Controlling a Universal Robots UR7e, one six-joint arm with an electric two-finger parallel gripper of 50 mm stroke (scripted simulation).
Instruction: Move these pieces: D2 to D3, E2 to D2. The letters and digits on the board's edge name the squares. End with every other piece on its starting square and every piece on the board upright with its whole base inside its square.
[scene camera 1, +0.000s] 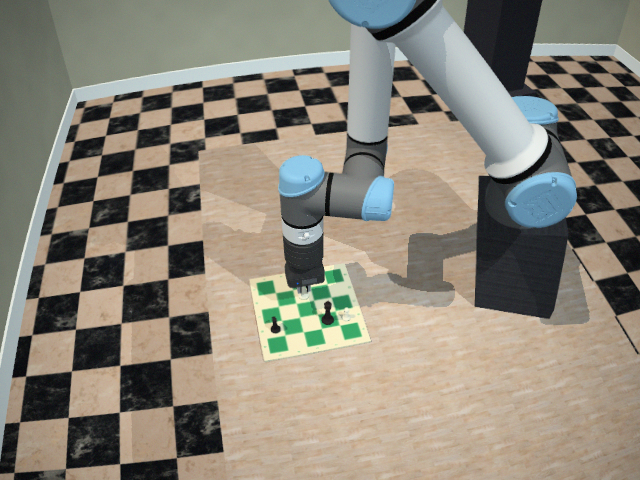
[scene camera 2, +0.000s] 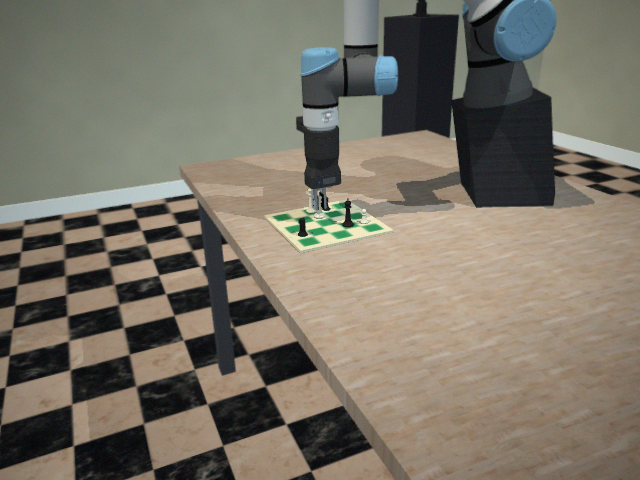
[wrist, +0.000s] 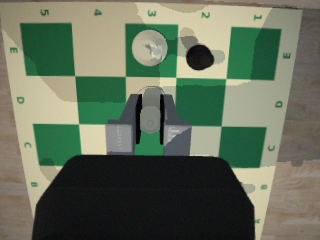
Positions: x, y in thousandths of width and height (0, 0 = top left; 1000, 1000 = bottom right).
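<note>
The gripper (scene camera 2: 499, 434) can be seen from scene camera 1 too, where the gripper (scene camera 1: 474, 601) is likewise visible. The wrist view takes in the gripper (wrist: 473, 456) together with a tall white piece (wrist: 470, 198).
</note>
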